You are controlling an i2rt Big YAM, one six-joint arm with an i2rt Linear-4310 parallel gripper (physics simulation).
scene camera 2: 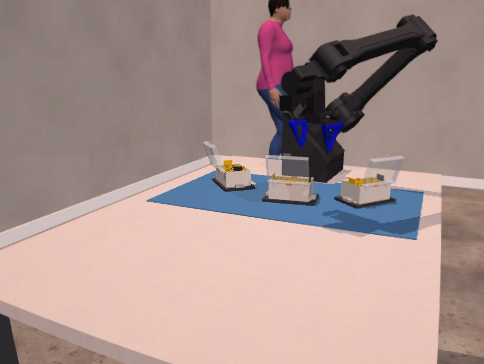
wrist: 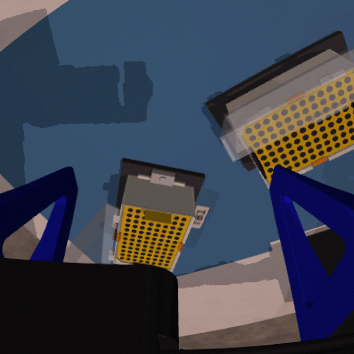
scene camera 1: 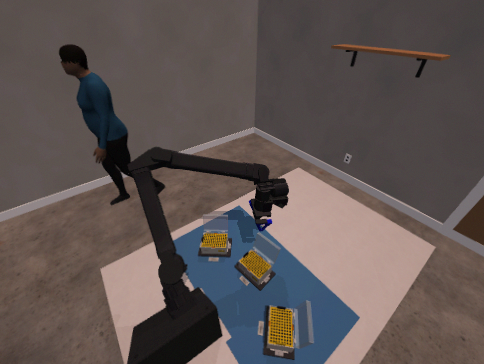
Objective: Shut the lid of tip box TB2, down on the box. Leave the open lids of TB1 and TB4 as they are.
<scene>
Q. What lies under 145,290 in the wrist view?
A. My gripper.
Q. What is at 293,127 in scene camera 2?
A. My gripper.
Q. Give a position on a box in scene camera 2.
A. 353,195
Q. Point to a box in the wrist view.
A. At 142,184
</scene>
